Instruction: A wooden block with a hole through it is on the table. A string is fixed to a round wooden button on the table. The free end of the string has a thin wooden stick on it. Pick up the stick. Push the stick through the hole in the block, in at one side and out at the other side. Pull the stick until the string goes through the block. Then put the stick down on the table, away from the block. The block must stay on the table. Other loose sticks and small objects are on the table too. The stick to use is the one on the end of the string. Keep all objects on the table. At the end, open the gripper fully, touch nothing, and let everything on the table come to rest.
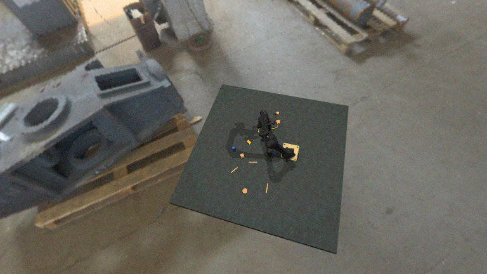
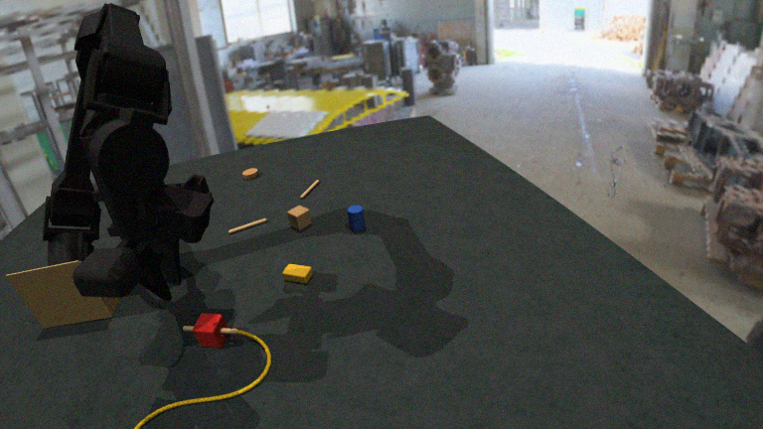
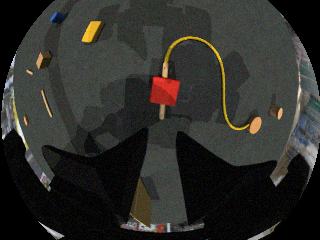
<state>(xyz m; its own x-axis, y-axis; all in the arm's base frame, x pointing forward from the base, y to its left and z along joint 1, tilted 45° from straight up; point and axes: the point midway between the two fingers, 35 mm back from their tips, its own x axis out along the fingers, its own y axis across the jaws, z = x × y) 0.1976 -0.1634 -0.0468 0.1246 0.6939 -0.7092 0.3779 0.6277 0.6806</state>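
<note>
My gripper tip is now 30 mm short of the red block, 10 mm to the left of it and 60 mm above it. The rest, counted from my gripper tip: thin wooden stick (40 mm ahead, 10 mm to the right, 70 mm below); round wooden button (80 mm behind, 180 mm to the right, 70 mm below); yellow block (160 mm ahead, 70 mm to the left, 70 mm below).
</note>
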